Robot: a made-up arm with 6 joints.
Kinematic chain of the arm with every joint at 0, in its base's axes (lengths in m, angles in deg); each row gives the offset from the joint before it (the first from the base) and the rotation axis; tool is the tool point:
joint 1: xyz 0 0 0.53 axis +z
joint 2: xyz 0.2 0 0 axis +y
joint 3: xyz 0 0 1.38 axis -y
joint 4: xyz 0 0 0.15 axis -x
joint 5: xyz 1.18 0 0 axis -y
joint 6: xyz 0.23 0 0 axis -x
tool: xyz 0 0 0
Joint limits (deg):
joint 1: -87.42..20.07
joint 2: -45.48..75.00
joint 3: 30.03..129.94
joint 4: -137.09..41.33
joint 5: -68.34..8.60
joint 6: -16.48..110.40
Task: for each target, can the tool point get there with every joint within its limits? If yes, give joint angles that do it. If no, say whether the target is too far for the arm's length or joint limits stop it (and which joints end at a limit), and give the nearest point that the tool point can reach.
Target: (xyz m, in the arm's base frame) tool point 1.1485 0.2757 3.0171
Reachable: yes | joints 4.94 29.70 103.29 -71.55 -53.69 -4.10
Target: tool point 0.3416 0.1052 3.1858
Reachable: yes | joints 4.63 16.25 115.59 -30.35 -41.66 -2.59
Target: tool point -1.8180 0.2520 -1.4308
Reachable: no: joint limits stop it (at a limit: joint 2, joint 3, joint 4, joint 5) | nearest point -2.0547 0.2848 1.2930 | short by 2.734 m
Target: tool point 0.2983 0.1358 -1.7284
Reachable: no: joint limits stop it (at a limit: joint 1, joint 2, joint 3, joint 5) | nearest point 2.2375 0.8195 -0.0519 | short by 2.653 m
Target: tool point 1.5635 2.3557 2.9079
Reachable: no: too far | nearest point 1.7550 0.8686 2.5295 | short by 1.546 m
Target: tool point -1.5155 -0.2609 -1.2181
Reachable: no: joint limits stop it (at a limit: joint 2, joint 3, joint 4, joint 5) | nearest point -2.0443 -0.3519 1.2930 | short by 2.568 m
